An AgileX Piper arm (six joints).
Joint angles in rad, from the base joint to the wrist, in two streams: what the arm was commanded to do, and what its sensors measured. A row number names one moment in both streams.
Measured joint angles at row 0:
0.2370 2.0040 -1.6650 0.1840 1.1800 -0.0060
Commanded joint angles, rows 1 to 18:
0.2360 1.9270 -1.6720 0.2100 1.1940 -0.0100
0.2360 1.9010 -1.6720 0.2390 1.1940 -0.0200
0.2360 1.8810 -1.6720 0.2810 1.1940 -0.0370
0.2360 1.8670 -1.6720 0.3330 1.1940 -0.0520
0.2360 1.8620 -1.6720 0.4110 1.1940 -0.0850
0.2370 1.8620 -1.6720 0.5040 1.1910 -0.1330
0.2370 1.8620 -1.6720 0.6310 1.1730 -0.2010
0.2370 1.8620 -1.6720 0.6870 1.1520 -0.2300
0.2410 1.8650 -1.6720 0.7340 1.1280 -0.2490
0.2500 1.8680 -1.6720 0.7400 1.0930 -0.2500
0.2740 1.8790 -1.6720 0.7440 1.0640 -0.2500
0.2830 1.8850 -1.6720 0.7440 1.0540 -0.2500
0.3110 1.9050 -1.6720 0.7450 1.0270 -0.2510
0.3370 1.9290 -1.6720 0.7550 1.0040 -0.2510
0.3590 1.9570 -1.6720 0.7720 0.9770 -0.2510
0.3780 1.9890 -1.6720 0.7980 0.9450 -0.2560
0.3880 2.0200 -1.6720 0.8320 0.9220 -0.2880
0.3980 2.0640 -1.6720 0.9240 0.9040 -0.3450
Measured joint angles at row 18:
0.3910 2.0460 -1.6650 0.8590 0.9260 -0.2960
